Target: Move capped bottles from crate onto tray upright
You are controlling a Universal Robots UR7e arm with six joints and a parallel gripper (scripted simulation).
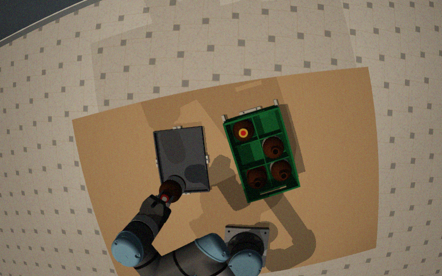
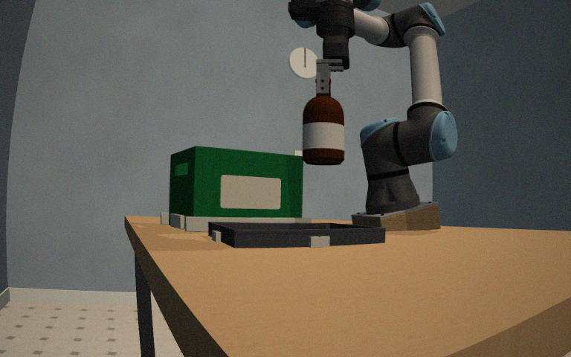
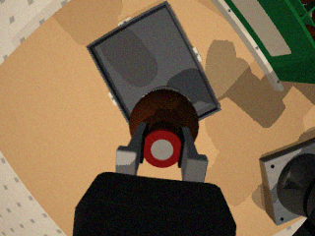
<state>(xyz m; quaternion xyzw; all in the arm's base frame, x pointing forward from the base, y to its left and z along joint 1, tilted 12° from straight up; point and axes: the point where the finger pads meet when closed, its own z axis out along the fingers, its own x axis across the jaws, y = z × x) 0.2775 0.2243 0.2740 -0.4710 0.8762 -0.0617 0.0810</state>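
The red-capped bottle is 6 cm below my hand. From my hand the other things lie so: dark grey tray (6 cm ahead, 26 cm below); then green crate (8 cm ahead, 31 cm to the right, 19 cm below); then open bottle (1 cm behind, 28 cm to the right, 19 cm below).
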